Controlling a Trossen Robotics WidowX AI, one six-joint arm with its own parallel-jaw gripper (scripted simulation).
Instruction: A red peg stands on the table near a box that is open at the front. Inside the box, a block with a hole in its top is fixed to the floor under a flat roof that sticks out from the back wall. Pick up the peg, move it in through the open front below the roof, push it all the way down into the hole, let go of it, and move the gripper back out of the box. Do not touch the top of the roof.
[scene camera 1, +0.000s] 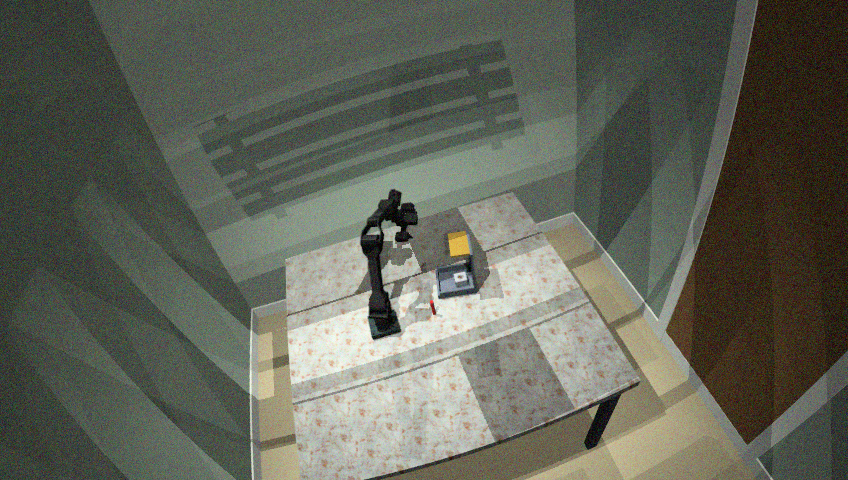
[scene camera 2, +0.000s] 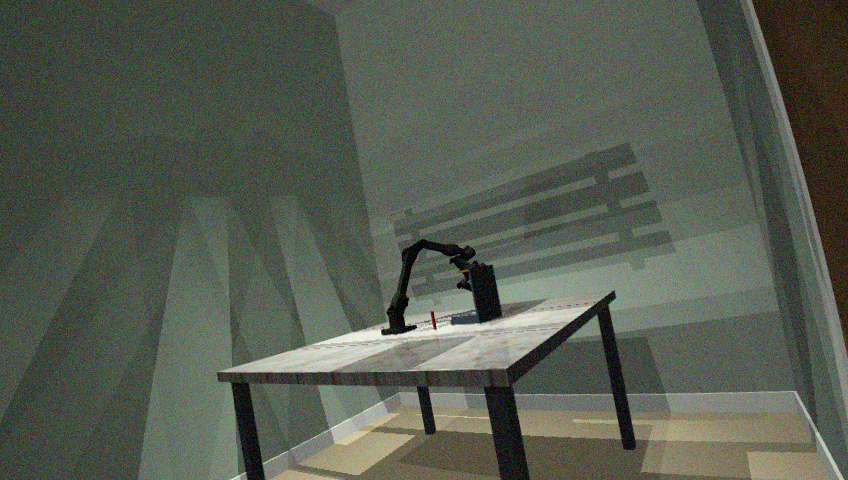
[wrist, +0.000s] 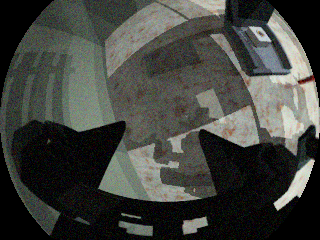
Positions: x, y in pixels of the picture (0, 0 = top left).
Labels:
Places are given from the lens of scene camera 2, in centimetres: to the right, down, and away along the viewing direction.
dark back wall (scene camera 2: 482, 279): 25, 17, 176

